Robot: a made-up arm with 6 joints.
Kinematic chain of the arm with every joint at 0, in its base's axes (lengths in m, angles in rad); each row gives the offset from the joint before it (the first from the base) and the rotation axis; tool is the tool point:
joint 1: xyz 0 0 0.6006 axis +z
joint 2: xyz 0.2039 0 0 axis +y
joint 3: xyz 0 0 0.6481 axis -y
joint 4: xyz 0 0 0.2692 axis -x
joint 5: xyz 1.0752 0 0 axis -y
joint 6: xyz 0.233 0 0 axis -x
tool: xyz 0 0 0
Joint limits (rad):
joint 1: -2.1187..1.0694
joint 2: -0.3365..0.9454
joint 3: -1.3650..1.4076
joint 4: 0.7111..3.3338
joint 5: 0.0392..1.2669
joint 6: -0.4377..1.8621
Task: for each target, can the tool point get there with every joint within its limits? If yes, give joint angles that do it. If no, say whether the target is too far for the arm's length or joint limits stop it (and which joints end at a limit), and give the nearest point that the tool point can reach.
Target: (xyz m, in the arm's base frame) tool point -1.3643 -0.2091 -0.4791
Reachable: no: joint limits stop it (at a limit: joint 1, joint 2, joint 4) | nearest point -0.4759 -0.7246 -0.2713 | short by 1.048 m
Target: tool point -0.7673 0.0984 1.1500
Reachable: no: joint limits stop it (at a limit: joint 1, joint 2, joint 4, joint 5) | nearest point -0.6173 -0.9301 0.9969 | short by 1.051 m
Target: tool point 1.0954 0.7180 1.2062
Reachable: yes | joints 0.4906 -0.1823 -0.3085 2.4698 0.9412 0.7294
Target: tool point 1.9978 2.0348 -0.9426
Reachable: no: too far | nearest point 1.2061 1.2285 0.0812 | short by 1.525 m
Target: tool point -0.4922 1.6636 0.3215
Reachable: no: joint limits stop it (at a limit: joint 1, joint 5) | nearest point 0.3925 1.1787 0.3215 | short by 1.009 m
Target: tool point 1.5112 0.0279 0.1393
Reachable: yes | joints -0.0762 0.7200 -0.3797 1.0678 0.7751 0.1259
